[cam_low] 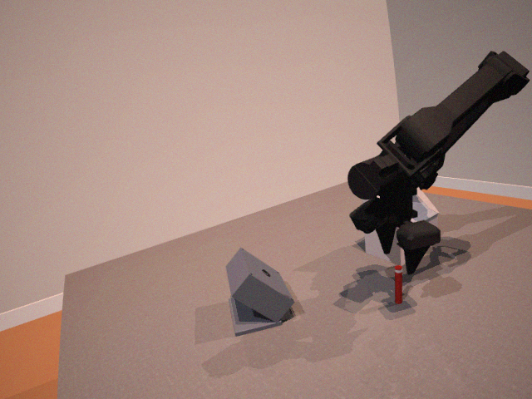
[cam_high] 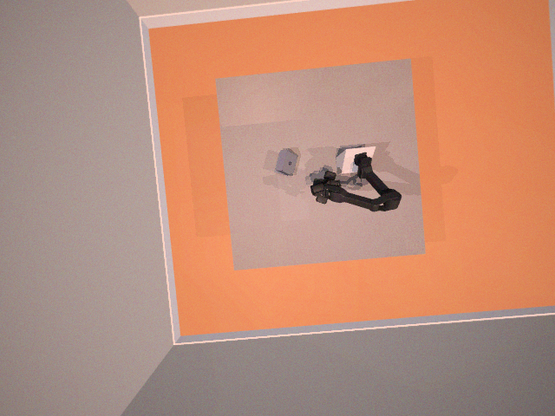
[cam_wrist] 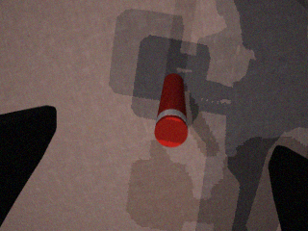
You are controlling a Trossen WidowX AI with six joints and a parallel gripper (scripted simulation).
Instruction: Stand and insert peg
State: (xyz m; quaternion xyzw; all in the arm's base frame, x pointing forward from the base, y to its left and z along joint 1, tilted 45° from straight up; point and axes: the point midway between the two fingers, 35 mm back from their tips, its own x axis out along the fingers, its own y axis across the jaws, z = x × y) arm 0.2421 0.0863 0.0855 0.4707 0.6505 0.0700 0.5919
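Right now the red peg is 3 cm below my gripper tip. The rest, counted from my gripper tip: sloped grey panel 18 cm ahead, 21 cm to the right, 2 cm below; base plate 20 cm ahead, 22 cm to the right, 9 cm below.
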